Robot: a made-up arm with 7 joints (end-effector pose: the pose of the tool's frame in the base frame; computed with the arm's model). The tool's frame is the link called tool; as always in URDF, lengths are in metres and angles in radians. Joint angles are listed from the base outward.
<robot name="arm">
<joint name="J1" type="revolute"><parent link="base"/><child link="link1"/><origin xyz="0.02 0.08 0.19" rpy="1.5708 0 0"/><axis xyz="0 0 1"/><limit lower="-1.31" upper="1.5" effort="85" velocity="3"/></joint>
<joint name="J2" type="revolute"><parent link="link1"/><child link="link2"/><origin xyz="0.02 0.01 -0.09" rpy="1.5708 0 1.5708"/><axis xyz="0 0 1"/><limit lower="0.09" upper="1.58" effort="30" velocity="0.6"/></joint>
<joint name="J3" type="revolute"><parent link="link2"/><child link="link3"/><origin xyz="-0.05 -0.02 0.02" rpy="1.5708 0 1.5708"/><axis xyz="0 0 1"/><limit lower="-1.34" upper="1.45" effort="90" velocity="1.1"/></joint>
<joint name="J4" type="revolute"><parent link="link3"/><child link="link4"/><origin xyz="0 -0.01 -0.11" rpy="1.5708 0 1.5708"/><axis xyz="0 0 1"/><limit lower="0.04" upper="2.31" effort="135" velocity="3"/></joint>
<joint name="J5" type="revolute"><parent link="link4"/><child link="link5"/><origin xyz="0.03 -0.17 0.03" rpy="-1.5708 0 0"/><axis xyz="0 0 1"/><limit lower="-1.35" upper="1.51" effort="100" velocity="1.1"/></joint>
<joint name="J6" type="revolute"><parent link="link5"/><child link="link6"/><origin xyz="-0.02 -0.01 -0.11" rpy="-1.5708 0 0"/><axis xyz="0 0 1"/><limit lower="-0.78" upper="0.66" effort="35" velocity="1.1"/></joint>
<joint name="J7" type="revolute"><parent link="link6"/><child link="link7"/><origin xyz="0.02 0.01 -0.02" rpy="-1.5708 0 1.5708"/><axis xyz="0 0 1"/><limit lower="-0.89" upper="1.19" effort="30" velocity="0.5"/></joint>
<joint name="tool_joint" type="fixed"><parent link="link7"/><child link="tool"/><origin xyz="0 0.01 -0.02" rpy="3.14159 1.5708 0"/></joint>
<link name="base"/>
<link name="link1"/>
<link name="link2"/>
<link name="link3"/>
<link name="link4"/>
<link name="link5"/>
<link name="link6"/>
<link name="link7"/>
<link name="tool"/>
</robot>
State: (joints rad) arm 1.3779 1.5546 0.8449 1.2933 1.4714 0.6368 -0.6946
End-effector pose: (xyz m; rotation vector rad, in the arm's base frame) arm -0.1641 0.3554 0.5026 -0.1500 -2.7379 1.4586
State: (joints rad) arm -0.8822 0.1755 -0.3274 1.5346 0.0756 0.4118 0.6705
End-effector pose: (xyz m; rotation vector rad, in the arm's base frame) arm 0.1028 0.0569 -0.1228 -0.8830 -0.1051 -0.3177
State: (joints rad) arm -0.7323 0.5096 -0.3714 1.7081 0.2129 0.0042 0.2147
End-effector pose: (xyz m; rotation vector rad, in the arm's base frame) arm 0.1426 0.0810 -0.0710 -0.4587 -0.7695 -0.5057
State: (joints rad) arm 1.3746 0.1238 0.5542 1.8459 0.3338 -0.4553 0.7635
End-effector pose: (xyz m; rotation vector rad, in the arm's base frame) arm 0.0820 0.2633 0.4492 -0.3492 2.5242 0.3160
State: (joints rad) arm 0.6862 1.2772 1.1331 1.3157 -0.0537 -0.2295 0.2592
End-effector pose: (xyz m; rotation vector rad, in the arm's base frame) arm 0.0737 0.4137 0.4701 1.9115 -2.2127 0.2395
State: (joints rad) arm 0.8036 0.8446 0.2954 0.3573 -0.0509 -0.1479 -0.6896
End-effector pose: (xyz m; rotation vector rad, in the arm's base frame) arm 0.3474 0.4762 0.1416 1.4477 -1.1902 0.8713
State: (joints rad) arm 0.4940 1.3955 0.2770 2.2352 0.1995 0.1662 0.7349
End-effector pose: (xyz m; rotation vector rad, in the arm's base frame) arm 0.2115 0.1099 0.3278 0.9236 -1.5916 -1.6632
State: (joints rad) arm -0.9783 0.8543 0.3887 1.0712 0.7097 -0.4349 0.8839
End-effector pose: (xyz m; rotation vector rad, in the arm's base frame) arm 0.1137 0.3907 -0.1005 -0.1818 -0.8126 -0.3778
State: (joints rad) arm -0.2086 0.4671 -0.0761 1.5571 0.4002 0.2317 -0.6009
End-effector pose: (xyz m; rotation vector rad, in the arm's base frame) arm 0.3196 0.1624 0.0125 0.5437 -1.0804 0.2317
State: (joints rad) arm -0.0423 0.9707 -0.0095 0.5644 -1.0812 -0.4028 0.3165
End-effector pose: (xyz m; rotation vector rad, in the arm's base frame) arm 0.1872 0.4623 -0.0644 0.5934 0.0129 -1.4644
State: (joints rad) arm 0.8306 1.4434 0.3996 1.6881 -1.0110 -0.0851 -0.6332
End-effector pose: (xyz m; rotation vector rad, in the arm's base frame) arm 0.1938 0.2942 0.4700 -2.3548 1.0219 0.2444
